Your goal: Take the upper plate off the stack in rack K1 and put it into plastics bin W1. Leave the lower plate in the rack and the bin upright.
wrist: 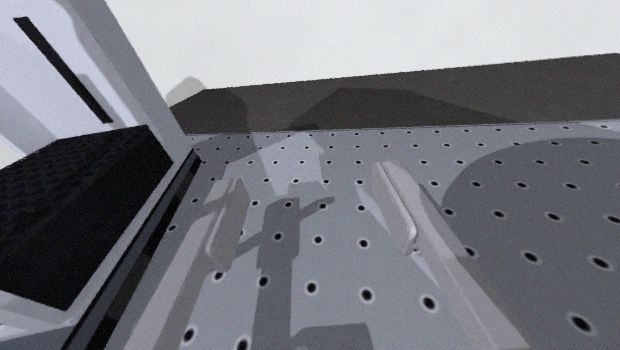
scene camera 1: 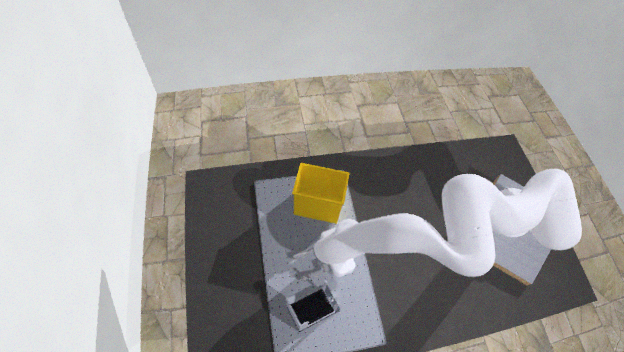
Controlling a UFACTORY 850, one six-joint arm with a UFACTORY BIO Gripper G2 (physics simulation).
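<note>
Rack K1 (scene camera 1: pixel 303 326) (wrist: pixel 136 75) is a pale open frame low on the pegboard. It holds a black plate stack (scene camera 1: pixel 312 306) (wrist: pixel 107 210); I cannot tell the two plates apart. Bin W1 (scene camera 1: pixel 317 207) is yellow, open at the top and upright at the upper end of the board. My gripper (scene camera 1: pixel 304 265) (wrist: pixel 311 212) is shut to its narrowest, with a gap between its fingers and nothing held. It is above the board, between rack and bin. In the wrist view the rack and stack are at the left, beside the left finger.
The grey perforated board (scene camera 1: pixel 357 315) (wrist: pixel 320 260) lies on a dark mat (scene camera 1: pixel 220 200) (wrist: pixel 450 90). My white arm reaches in from the right, from a grey base plate (scene camera 1: pixel 522 257). A pale wall (scene camera 1: pixel 65 150) stands at the left. Shadows fall across the board.
</note>
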